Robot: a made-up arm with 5 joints.
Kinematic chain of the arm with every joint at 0, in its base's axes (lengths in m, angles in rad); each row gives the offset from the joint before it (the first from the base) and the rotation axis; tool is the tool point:
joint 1: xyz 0 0 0.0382 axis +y
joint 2: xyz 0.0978 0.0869 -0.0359 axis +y
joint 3: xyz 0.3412 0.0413 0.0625 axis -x
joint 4: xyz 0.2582 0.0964 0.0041 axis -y
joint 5: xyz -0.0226 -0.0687 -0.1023 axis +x
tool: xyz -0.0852 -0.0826 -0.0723
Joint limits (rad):
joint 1: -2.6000..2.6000
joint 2: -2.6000..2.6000
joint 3: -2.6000..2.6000
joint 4: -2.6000..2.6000
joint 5: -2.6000..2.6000
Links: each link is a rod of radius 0.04 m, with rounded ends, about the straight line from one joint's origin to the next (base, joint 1, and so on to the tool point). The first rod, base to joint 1, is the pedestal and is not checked.
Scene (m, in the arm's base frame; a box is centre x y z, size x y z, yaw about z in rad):
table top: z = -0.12
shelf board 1: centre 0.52 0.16 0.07 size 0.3 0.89 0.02 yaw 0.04
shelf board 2: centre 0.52 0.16 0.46 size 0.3 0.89 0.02 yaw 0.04
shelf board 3: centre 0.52 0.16 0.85 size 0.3 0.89 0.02 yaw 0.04
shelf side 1: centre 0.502 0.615 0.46 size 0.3 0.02 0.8 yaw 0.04
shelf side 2: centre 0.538 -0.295 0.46 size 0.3 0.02 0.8 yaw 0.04
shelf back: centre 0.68 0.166 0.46 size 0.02 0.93 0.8 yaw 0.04
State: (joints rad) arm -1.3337 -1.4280 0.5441 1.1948 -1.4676
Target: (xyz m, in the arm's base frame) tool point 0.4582 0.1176 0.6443
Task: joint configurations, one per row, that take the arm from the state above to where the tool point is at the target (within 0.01 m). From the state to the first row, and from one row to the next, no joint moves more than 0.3 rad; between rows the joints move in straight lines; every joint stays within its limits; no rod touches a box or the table.
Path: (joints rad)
1: -1.1651 -1.1877 0.2722 1.2577 -1.3137
2: -0.9965 -0.9473 0.0003 1.3206 -1.1599
3: -0.8280 -0.7070 -0.2716 1.3836 -1.0060
4: -0.6594 -0.4666 -0.5434 1.4465 -0.8522

